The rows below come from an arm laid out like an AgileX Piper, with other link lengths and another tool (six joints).
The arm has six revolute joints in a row. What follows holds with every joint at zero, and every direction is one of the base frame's.
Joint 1 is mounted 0.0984 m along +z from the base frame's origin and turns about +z.
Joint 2 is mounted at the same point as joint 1 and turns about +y.
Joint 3 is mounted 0.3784 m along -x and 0.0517 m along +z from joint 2 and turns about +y.
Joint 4 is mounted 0.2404 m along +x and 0.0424 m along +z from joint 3 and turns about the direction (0.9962, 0, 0.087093).
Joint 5 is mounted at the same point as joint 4 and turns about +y.
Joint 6 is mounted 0.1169 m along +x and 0.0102 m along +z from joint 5 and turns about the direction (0.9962, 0, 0.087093).
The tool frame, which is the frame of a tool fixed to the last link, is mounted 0.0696 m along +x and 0.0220 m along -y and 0.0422 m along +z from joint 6; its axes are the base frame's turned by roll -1.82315, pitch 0.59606 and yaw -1.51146 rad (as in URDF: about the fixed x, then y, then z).
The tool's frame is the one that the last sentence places.
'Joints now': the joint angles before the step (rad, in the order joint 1, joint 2, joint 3, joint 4, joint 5, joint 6). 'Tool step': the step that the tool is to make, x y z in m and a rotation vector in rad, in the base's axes. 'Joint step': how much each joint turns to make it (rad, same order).
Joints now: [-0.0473, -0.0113, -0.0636, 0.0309, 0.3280, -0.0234]
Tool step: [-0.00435, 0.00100, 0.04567, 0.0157, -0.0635, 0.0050]
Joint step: [-0.0001, 0.0375, -0.1219, 0.0201, 0.0217, -0.0008]
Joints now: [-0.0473, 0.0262, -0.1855, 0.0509, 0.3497, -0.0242]
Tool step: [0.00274, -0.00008, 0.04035, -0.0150, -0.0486, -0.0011]
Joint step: [0.0000, 0.0705, -0.0888, -0.0019, -0.0308, -0.0113]
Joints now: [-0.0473, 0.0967, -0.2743, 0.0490, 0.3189, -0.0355]
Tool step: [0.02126, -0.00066, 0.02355, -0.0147, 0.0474, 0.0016]
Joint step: [0.0026, 0.1328, -0.0629, -0.0042, -0.0231, -0.0130]
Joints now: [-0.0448, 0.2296, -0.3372, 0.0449, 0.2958, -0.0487]
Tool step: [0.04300, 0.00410, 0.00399, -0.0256, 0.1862, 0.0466]
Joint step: [0.0374, 0.2058, -0.0772, 0.0024, 0.0574, -0.0330]
